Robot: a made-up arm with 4 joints. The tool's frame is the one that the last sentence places.
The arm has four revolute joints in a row. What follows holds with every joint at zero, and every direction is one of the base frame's. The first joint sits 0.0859 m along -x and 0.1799 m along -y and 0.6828 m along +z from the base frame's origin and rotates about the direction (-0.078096, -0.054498, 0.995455). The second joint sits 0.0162 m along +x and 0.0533 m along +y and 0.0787 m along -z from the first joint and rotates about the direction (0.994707, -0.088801, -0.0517). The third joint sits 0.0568 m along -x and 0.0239 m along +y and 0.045 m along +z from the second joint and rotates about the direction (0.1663, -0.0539, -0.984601). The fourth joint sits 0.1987 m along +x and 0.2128 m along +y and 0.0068 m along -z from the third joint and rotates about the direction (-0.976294, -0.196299, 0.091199). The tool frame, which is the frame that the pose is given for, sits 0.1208 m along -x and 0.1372 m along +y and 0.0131 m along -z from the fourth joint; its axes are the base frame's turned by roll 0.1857, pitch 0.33 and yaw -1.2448 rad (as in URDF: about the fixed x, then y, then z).
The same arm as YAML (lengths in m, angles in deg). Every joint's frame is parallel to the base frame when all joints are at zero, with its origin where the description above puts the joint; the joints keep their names.
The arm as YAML. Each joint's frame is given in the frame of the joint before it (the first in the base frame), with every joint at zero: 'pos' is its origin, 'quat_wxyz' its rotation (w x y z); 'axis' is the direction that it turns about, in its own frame. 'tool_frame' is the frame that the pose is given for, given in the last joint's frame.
length_unit: m
angle_unit: deg
joints:
  - joint: joint 1
    pos: [-0.0859, -0.1799, 0.6828]
    quat_wxyz: [1.0, 0.0, 0.0, 0.0]
    axis: [-0.078096, -0.054498, 0.995455]
  - joint: joint 2
    pos: [0.0162, 0.0533, -0.0787]
    quat_wxyz: [1.0, 0.0, 0.0, 0.0]
    axis: [0.994707, -0.088801, -0.0517]
  - joint: joint 3
    pos: [-0.0568, 0.0239, 0.045]
    quat_wxyz: [1.0, 0.0, 0.0, 0.0]
    axis: [0.1663, -0.0539, -0.984601]
  - joint: joint 4
    pos: [0.1987, 0.2128, -0.0068]
    quat_wxyz: [1.0, 0.0, 0.0, 0.0]
    axis: [-0.976294, -0.196299, 0.091199]
tool_frame:
  pos: [-0.1208, 0.1372, -0.0131]
  quat_wxyz: [0.789116, 0.169652, 0.079559, -0.584965]

